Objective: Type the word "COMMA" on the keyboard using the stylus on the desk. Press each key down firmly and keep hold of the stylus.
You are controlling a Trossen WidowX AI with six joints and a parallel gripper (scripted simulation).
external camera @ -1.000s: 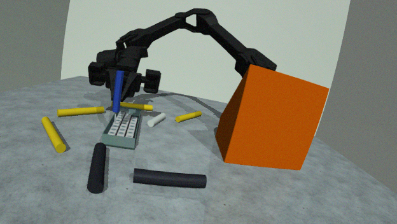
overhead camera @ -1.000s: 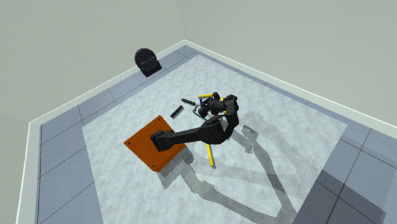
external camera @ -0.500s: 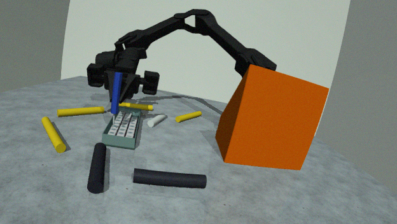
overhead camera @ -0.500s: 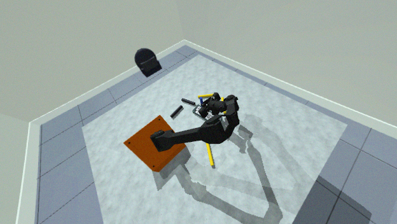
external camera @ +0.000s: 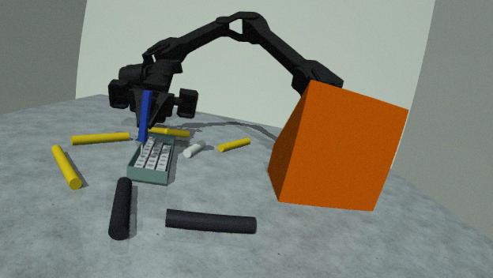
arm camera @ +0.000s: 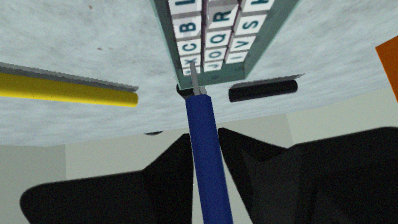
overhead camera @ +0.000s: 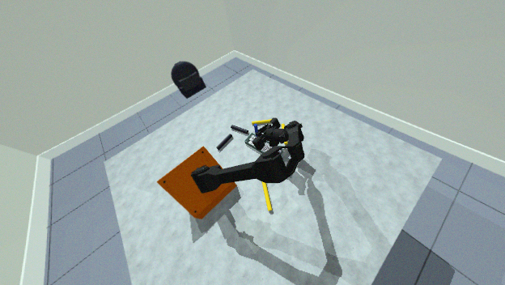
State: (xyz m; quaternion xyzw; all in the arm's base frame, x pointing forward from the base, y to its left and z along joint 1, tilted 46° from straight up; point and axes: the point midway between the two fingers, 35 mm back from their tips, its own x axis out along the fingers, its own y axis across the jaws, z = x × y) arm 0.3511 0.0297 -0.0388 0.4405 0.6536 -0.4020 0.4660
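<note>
Right now the white rod is 7 cm behind my gripper tip, 16 cm to the right of it and 7 cm below it. The rest, counted from my gripper tip: blue stylus 1 cm below; then grey stylus tip 5 cm below.
</note>
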